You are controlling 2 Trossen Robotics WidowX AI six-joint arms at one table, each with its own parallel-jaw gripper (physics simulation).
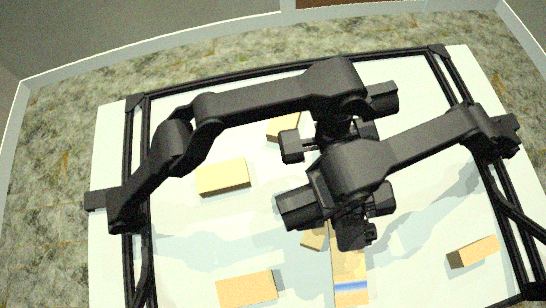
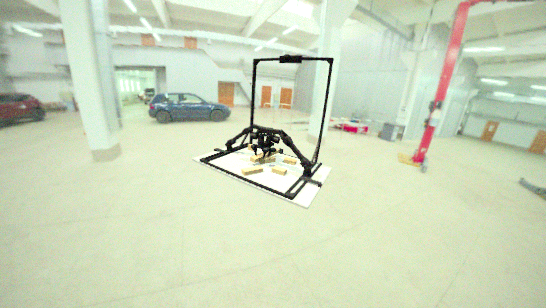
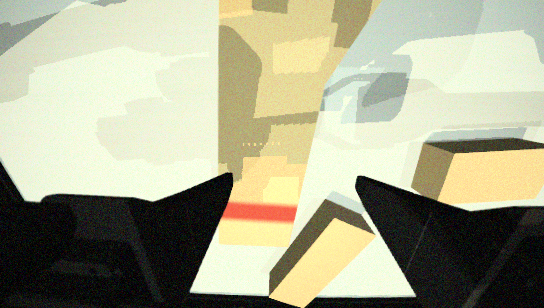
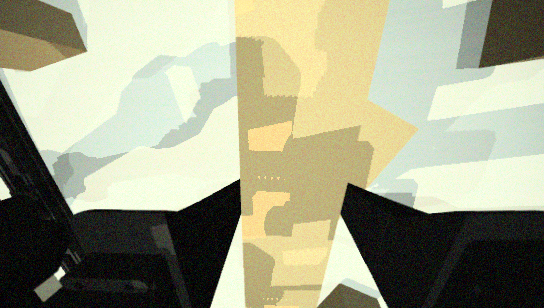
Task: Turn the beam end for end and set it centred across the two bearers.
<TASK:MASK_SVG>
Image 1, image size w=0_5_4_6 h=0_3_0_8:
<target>left gripper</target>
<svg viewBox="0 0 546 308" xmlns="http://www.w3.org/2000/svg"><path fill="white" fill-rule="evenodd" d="M380 136L374 120L364 123L362 117L353 118L353 124L351 124L347 132L341 135L327 134L319 127L318 122L314 123L315 137L301 139L298 128L281 130L277 134L282 162L285 165L305 163L304 152L320 150L322 154L327 148L337 143L348 143L360 138L380 141Z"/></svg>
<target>right gripper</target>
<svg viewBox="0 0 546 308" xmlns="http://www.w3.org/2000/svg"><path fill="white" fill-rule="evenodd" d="M328 220L323 218L296 230L303 231L325 227L325 221ZM389 180L384 180L379 189L371 193L371 196L362 206L341 218L330 218L340 252L360 250L365 248L365 246L372 245L372 241L377 240L378 235L375 223L369 223L369 219L391 215L397 209L392 183Z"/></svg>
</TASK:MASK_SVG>
